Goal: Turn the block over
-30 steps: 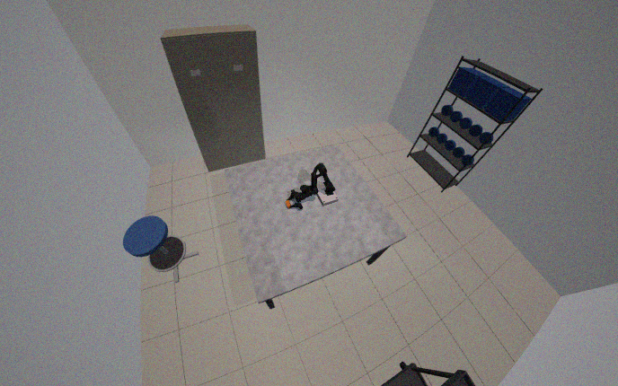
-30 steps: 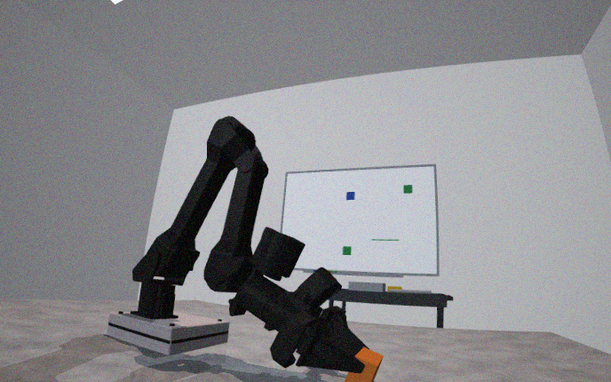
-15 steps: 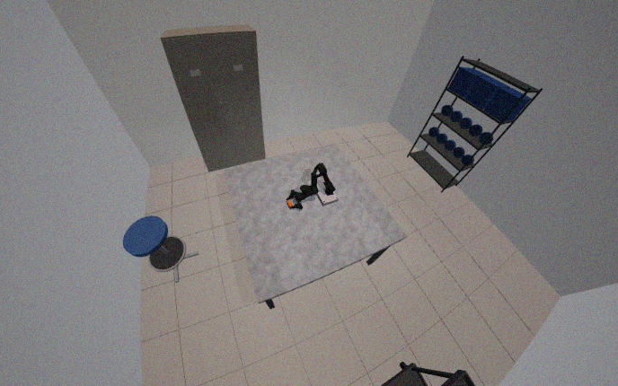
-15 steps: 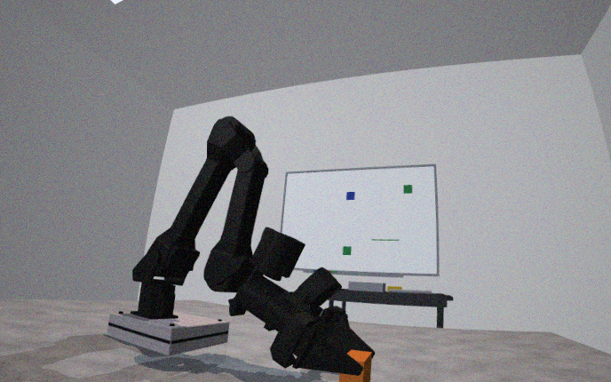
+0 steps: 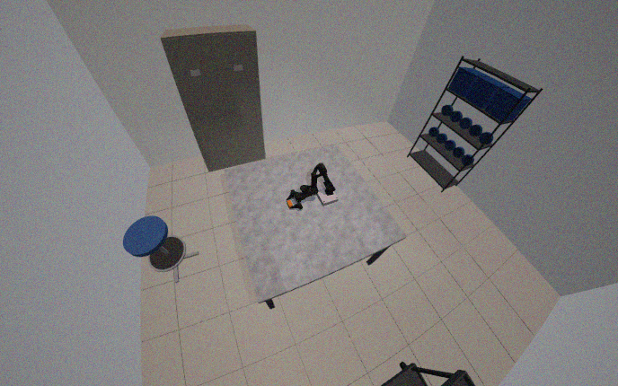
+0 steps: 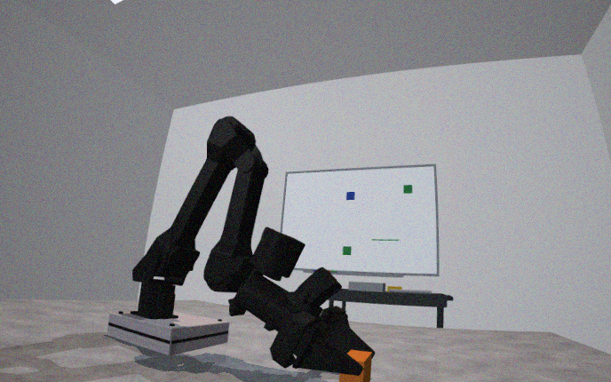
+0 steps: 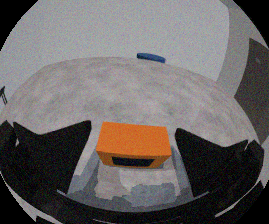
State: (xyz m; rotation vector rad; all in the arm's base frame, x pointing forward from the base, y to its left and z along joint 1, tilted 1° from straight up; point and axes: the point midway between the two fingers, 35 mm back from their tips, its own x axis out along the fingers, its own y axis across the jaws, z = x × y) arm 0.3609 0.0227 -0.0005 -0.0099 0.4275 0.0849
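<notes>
Now: gripper tip 20 mm past the orange block and 10 mm above it.
</notes>
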